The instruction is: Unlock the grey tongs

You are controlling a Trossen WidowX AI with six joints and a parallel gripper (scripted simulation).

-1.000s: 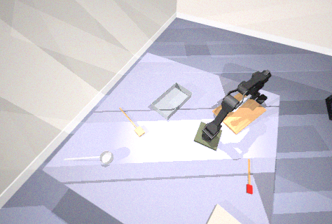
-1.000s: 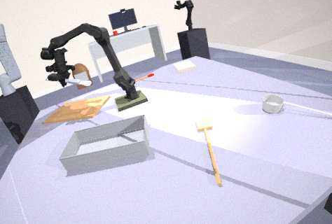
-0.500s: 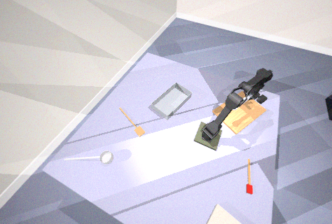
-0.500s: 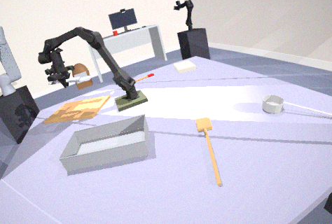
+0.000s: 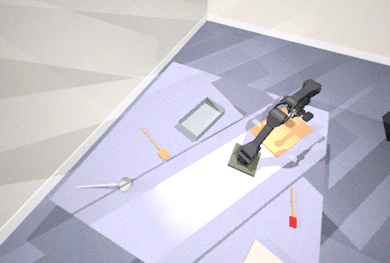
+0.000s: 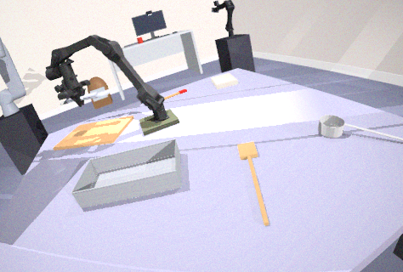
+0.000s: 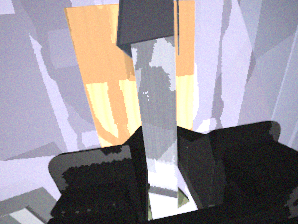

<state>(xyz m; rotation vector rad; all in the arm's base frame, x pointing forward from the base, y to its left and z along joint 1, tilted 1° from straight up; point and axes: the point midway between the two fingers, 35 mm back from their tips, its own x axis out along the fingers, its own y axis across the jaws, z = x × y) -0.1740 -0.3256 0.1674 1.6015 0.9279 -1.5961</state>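
Right now the wooden board is 150 mm below my gripper tip. From my gripper tip the other things lie so: white block (760 mm to the left, 140 mm below, 50 mm behind); then red-tipped spatula (480 mm to the left, 150 mm below, 130 mm behind); then grey roasting tin (520 mm ahead, 140 mm to the left, 130 mm below).
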